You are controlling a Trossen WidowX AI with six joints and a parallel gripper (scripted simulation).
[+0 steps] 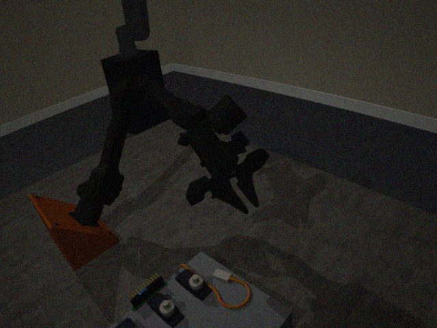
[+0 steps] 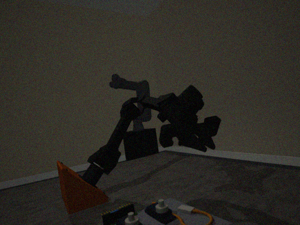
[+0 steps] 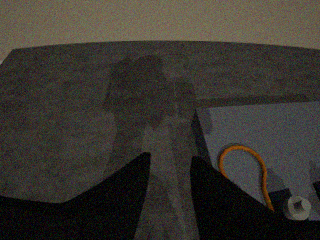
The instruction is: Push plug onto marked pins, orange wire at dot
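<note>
The blue band lies 11 cm behind my gripper tip, 22 cm to the right of it and 10 cm below it. Round my gripper tip: servo 6 cm behind, 22 cm to the right, 12 cm below; then grey holder plate 4 cm ahead, 23 cm to the right, 15 cm below; then black header 11 cm behind, 21 cm to the right, 11 cm below.
</note>
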